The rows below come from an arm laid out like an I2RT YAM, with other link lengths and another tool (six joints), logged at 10 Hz.
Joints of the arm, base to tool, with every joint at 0 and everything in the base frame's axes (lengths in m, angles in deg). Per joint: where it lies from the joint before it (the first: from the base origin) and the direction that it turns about. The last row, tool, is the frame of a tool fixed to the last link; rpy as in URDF.
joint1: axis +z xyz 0 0 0.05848
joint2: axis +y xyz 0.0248 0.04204 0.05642
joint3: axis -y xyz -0.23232 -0.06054 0
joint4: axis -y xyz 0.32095 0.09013 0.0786
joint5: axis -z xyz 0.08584 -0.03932 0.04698
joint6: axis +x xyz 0.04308 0 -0.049
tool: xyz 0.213 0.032 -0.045 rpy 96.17 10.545 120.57
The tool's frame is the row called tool.
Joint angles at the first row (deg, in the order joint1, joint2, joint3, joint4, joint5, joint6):
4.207, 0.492, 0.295, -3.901, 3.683, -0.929
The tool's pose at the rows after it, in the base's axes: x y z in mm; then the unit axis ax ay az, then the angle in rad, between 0 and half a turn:
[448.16, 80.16, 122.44, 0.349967, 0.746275, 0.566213, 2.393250]
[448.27, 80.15, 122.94, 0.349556, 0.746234, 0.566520, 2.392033]
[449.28, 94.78, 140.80, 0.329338, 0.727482, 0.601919, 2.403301]
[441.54, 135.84, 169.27, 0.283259, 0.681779, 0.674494, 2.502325]
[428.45, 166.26, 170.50, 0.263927, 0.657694, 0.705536, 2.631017]
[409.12, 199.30, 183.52, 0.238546, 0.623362, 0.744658, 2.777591]
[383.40, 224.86, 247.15, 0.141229, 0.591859, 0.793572, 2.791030]
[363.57, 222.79, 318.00, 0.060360, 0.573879, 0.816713, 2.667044]
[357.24, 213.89, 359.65, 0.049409, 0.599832, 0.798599, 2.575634]
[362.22, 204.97, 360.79, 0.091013, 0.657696, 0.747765, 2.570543]
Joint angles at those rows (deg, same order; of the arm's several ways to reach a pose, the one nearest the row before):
4.208, 0.495, 0.296, -3.900, 3.683, -0.929
4.208, 0.495, 0.295, -3.811, 3.683, -0.951
4.228, 0.492, 0.296, -1.082, 0.972, 1.847
4.228, 0.490, 0.295, 2.872, -7.094, 9.934
4.206, 0.487, 0.294, 2.433, -13.607, 15.792
4.207, 0.491, 0.317, 3.791, -21.125, 23.573
4.208, 0.489, 0.360, 15.701, -27.922, 28.709
4.141, 0.493, 2.897, 24.929, -27.923, 28.251
4.054, 1.387, 11.135, 17.649, -26.458, 22.087
4.055, 5.649, 22.282, 1.256, -25.124, 13.715

